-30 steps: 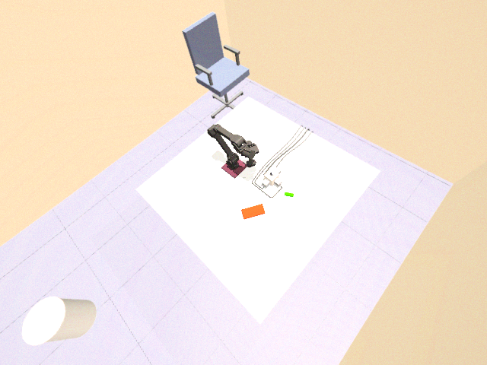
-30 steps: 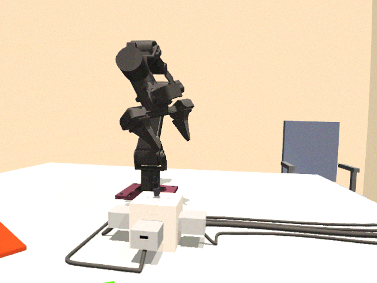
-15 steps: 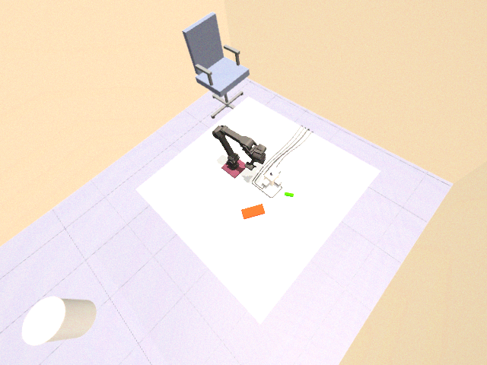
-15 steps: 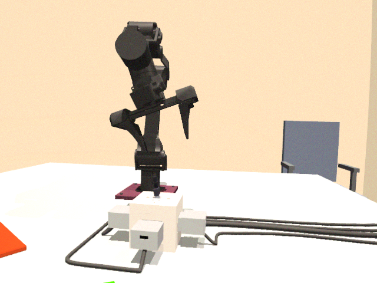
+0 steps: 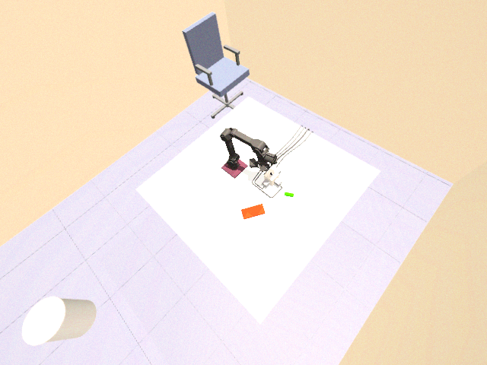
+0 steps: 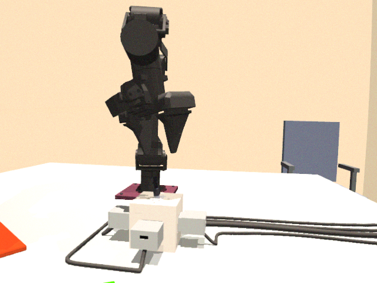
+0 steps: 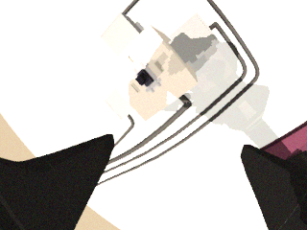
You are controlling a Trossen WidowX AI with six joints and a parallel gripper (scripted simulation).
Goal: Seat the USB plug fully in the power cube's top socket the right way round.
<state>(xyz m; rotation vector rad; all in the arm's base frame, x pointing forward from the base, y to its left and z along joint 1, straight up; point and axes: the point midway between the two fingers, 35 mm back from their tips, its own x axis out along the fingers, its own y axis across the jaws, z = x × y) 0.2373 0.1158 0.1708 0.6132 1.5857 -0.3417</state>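
The USB plug is 50 mm below my gripper tip, 50 mm ahead of it and 20 mm to the left of it. The rest, counted from my gripper tip: orange flat block (250 mm to the right, 160 mm ahead, 140 mm below); then USB socket (80 mm below, 50 mm ahead, 20 mm to the left); then green piece (220 mm ahead, 140 mm below, 30 mm to the left).
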